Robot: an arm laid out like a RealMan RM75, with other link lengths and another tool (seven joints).
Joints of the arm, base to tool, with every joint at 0 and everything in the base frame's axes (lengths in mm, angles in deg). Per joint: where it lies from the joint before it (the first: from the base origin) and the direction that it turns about. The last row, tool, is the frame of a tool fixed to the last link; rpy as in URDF.
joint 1: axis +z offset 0 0 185.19
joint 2: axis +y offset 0 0 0
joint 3: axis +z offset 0 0 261.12
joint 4: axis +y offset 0 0 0
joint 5: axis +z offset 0 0 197.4
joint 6: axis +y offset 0 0 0
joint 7: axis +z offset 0 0 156.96
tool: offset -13 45 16 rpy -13.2 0 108.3
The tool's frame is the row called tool.
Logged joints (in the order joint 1, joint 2, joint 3, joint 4, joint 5, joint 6, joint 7), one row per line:
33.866, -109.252, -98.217, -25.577, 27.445, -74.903, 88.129
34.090, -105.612, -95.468, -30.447, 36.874, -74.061, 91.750
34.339, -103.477, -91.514, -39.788, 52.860, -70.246, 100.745
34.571, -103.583, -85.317, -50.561, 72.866, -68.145, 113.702
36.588, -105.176, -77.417, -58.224, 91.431, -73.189, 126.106
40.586, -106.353, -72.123, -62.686, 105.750, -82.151, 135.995
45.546, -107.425, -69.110, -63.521, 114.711, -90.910, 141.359
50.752, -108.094, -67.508, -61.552, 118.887, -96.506, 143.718
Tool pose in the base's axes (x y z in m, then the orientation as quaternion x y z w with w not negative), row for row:
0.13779, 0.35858, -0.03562, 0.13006, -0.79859, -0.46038, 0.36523
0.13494, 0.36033, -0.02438, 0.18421, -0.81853, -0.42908, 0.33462
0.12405, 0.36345, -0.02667, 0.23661, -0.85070, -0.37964, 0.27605
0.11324, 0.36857, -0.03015, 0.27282, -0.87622, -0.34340, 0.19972
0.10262, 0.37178, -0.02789, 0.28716, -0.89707, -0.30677, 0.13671
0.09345, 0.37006, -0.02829, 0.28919, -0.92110, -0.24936, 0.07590
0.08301, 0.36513, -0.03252, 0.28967, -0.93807, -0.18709, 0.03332
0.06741, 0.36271, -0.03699, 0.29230, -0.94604, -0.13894, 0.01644
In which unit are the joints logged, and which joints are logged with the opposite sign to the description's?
The joints are logged in degrees. Opposite sign: joint 2, joint 5.
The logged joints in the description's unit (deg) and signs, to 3 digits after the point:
33.866, 109.252, -98.217, -25.577, -27.445, -74.903, 88.129
34.090, 105.612, -95.468, -30.447, -36.874, -74.061, 91.750
34.339, 103.477, -91.514, -39.788, -52.860, -70.246, 100.745
34.571, 103.583, -85.317, -50.561, -72.866, -68.145, 113.702
36.588, 105.176, -77.417, -58.224, -91.431, -73.189, 126.106
40.586, 106.353, -72.123, -62.686, -105.750, -82.151, 135.995
45.546, 107.425, -69.110, -63.521, -114.711, -90.910, 141.359
50.752, 108.094, -67.508, -61.552, -118.887, -96.506, 143.718

